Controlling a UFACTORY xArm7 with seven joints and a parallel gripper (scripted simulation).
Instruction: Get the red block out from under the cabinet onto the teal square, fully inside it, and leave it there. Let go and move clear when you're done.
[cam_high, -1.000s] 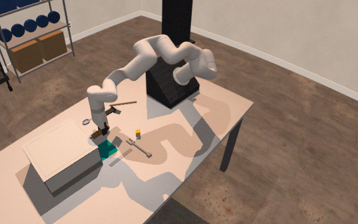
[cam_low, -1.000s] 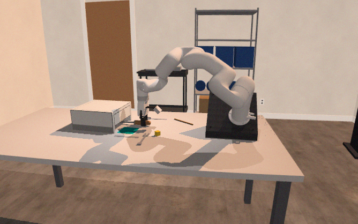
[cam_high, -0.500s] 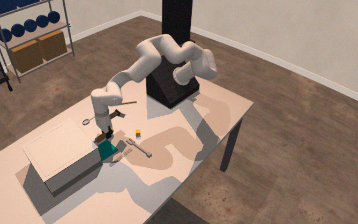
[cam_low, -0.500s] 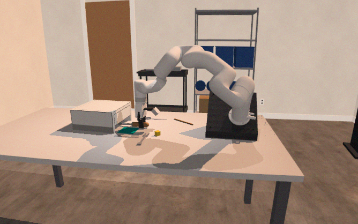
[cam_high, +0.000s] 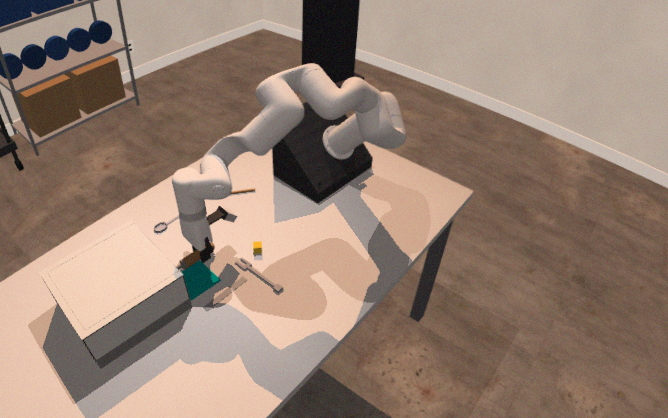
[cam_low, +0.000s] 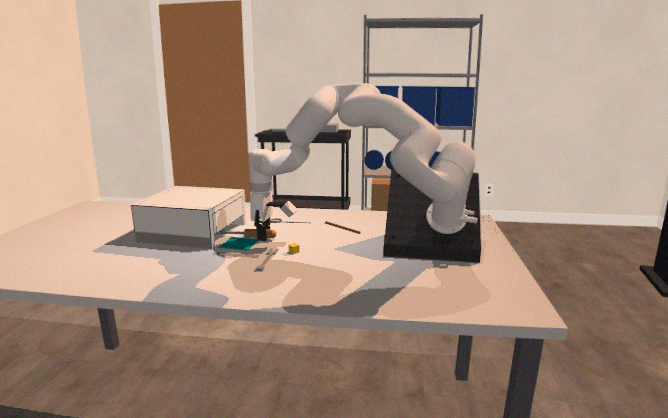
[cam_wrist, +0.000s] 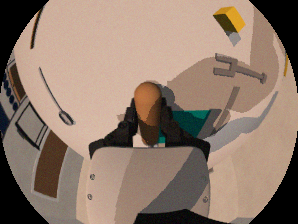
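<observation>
My hand is 60 mm to the right of the teal square, 60 mm short of it and 20 mm above it. The rest, counted from my hand: yellow block 150 mm behind, 80 mm to the left, 10 mm below; then long hook tool 150 mm ahead, 50 mm to the left, 10 mm below; then flat grey bar 160 mm to the left, 20 mm below, 20 mm ahead.
</observation>
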